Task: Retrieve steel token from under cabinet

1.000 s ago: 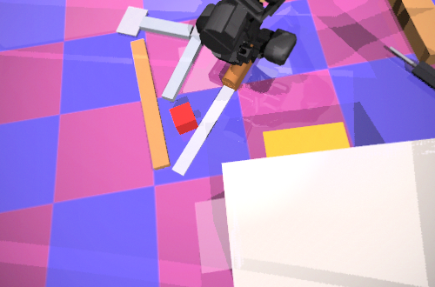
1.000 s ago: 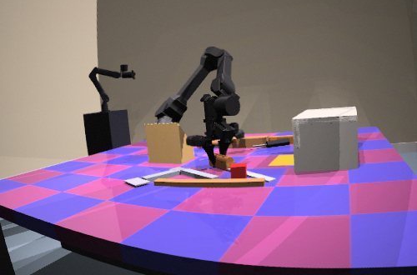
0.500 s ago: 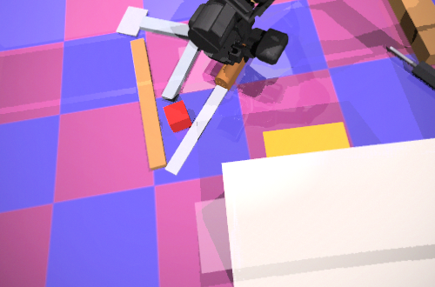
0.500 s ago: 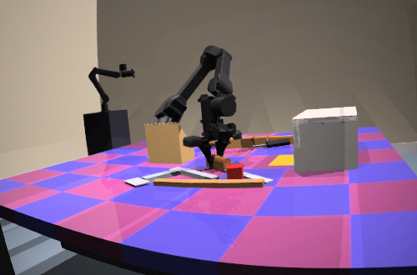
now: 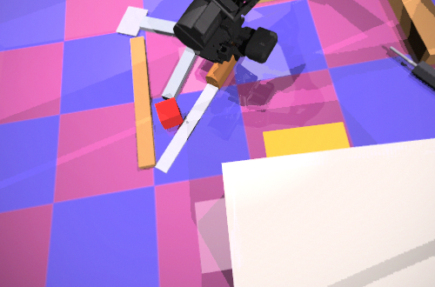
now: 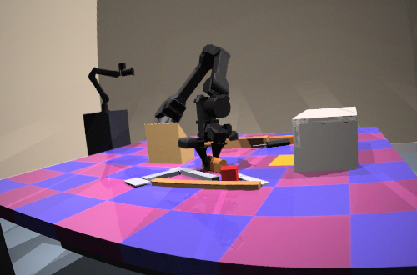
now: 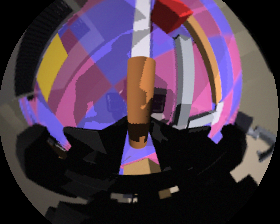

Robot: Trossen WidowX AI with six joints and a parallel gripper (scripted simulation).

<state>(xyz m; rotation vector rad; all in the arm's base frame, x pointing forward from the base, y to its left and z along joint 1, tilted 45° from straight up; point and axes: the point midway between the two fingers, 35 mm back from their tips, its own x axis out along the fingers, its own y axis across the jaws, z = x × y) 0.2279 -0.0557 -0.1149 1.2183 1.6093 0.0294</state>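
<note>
My gripper tip is 50 mm past the grey paddle-ended bar and 70 mm to the left of it. Also, from my gripper tip: grey t-shaped tool: 140 mm behind, 160 mm to the right; long wooden slat: 40 mm ahead, 200 mm to the right; red cube: 100 mm ahead, 150 mm to the right, 10 mm above.
</note>
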